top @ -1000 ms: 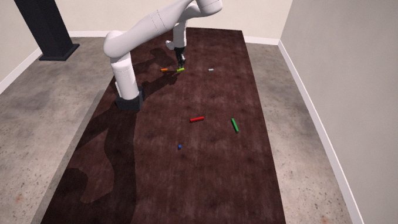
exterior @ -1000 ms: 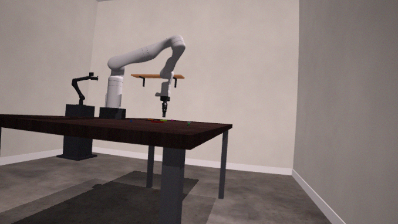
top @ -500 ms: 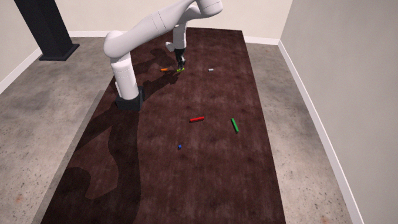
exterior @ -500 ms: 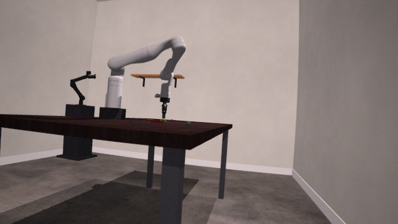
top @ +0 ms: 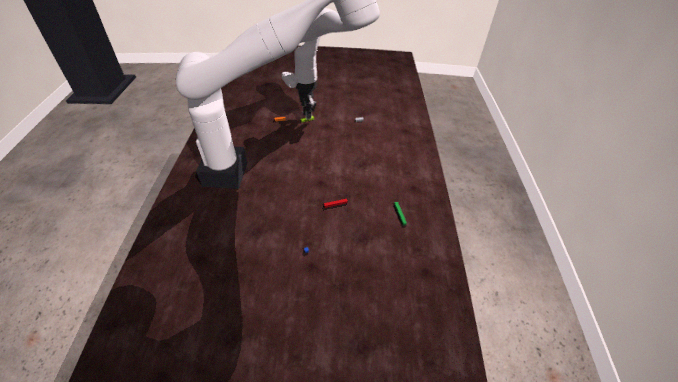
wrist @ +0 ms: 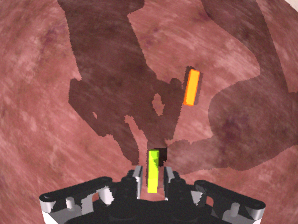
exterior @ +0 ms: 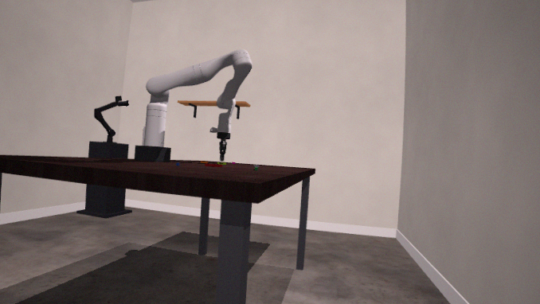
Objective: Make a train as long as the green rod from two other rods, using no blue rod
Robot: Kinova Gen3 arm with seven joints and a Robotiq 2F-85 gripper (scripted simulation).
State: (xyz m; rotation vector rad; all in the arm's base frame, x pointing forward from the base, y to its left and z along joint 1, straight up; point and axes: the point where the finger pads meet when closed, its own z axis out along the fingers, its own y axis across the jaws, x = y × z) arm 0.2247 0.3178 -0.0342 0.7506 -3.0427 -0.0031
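The lime rod is 30 mm below my hand. The rest, counted from my hand: magenta rod 60 mm behind, 360 mm to the left, 30 mm below; orange rod 100 mm behind, 10 mm to the right, 30 mm below; grey rod 200 mm ahead, 20 mm to the left, 30 mm below.
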